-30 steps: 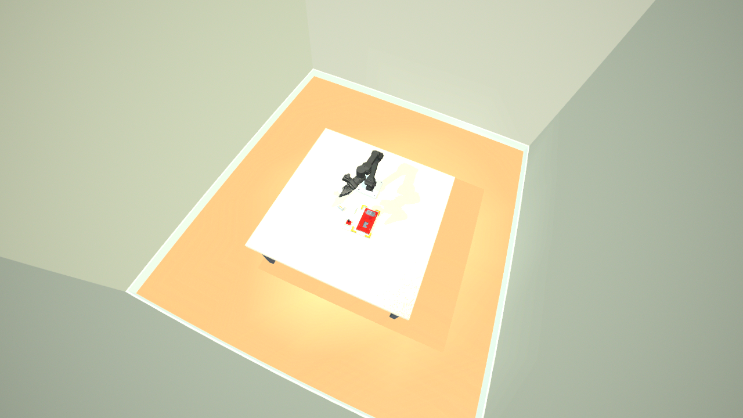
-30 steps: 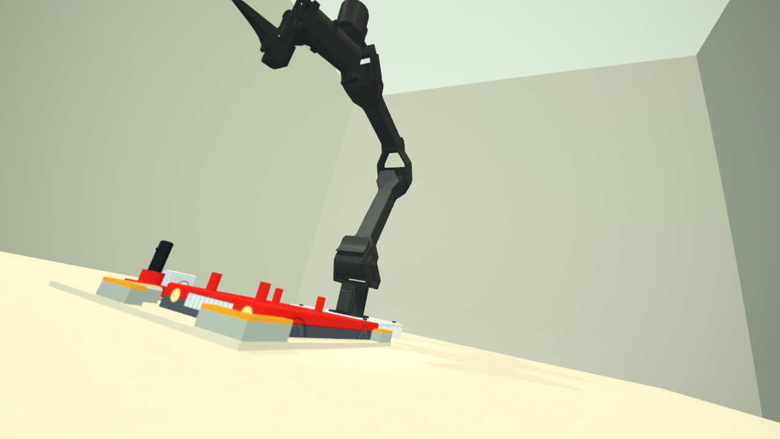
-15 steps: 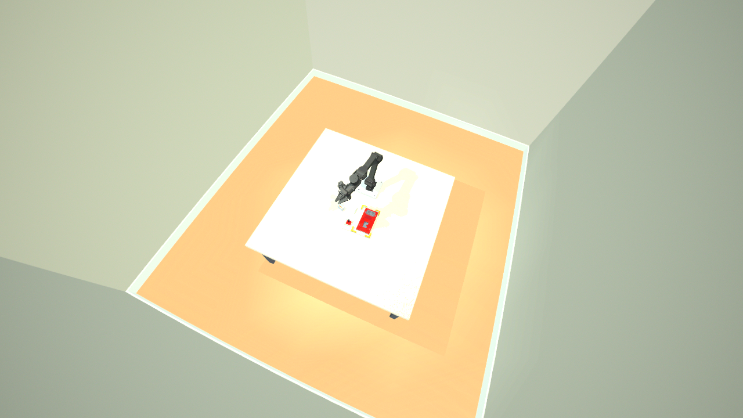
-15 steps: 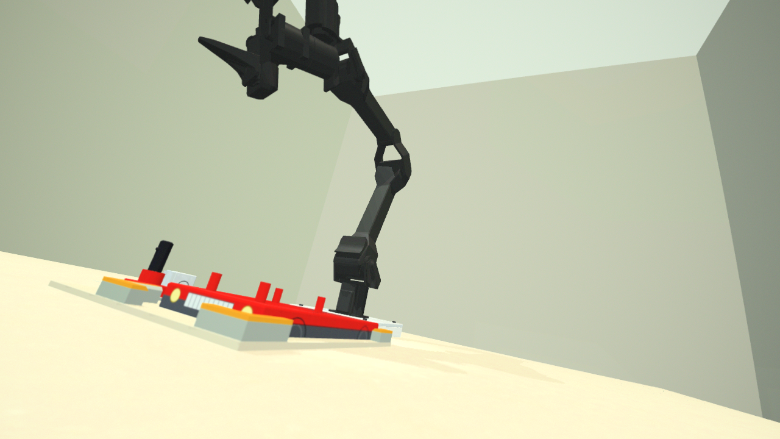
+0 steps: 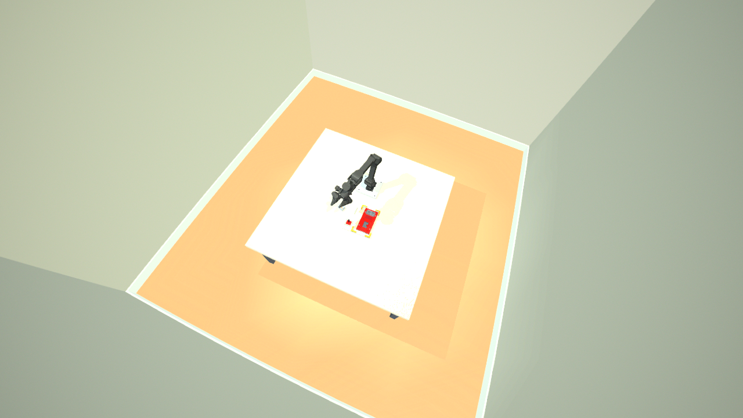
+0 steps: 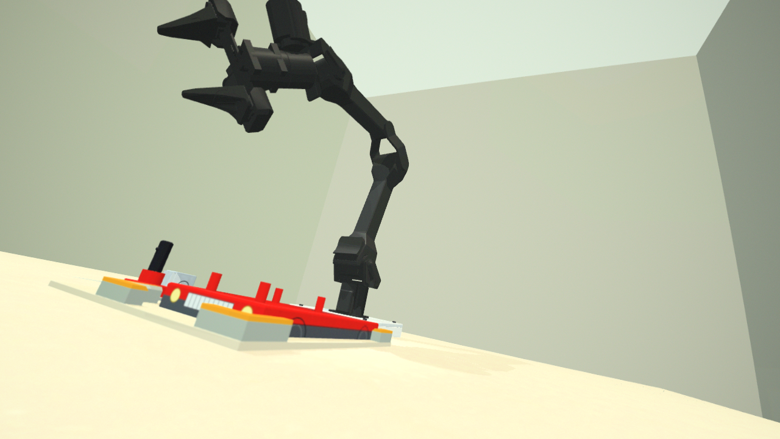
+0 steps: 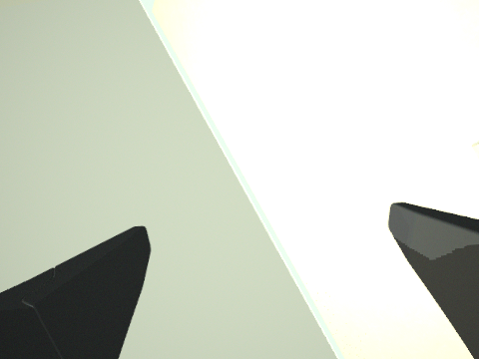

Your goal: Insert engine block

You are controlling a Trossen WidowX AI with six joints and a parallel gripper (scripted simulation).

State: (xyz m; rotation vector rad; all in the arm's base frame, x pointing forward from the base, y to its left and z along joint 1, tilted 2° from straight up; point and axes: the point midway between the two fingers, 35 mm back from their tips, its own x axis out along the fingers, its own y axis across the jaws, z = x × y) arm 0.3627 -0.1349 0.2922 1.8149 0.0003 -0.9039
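The engine block lies 27 cm below my gripper tip, 14 cm behind it and 1 cm to the right of it.
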